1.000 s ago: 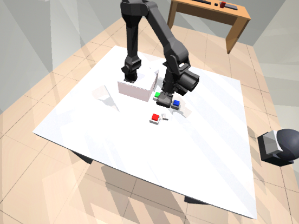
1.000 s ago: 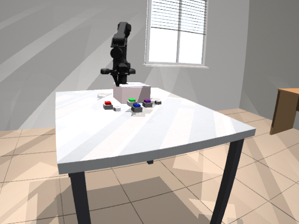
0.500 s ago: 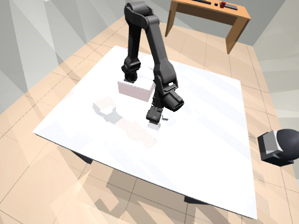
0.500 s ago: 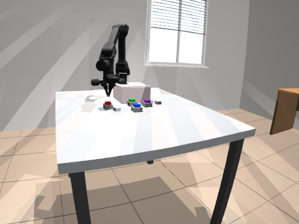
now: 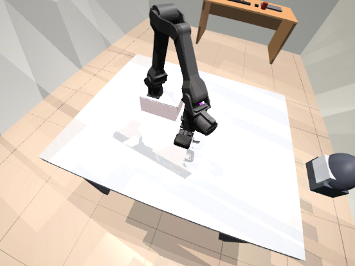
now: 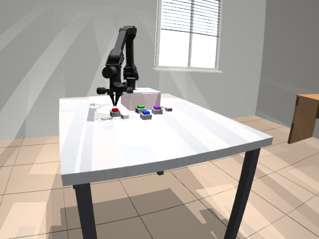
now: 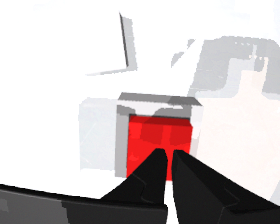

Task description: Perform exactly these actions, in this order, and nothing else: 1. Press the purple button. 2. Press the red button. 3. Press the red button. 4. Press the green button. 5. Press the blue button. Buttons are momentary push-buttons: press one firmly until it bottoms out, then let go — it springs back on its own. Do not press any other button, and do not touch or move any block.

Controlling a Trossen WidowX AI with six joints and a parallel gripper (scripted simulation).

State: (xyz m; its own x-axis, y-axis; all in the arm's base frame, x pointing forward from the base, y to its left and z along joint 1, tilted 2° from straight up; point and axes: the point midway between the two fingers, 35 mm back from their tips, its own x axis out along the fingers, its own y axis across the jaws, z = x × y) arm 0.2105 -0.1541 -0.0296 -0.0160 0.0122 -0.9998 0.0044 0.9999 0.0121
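The red button is 2 cm below my gripper tip. Also, from my gripper tip: small white block (5 cm ahead, 4 cm to the left, 4 cm below); blue button (9 cm ahead, 14 cm to the left, 2 cm below); green button (4 cm behind, 16 cm to the left, 2 cm below).
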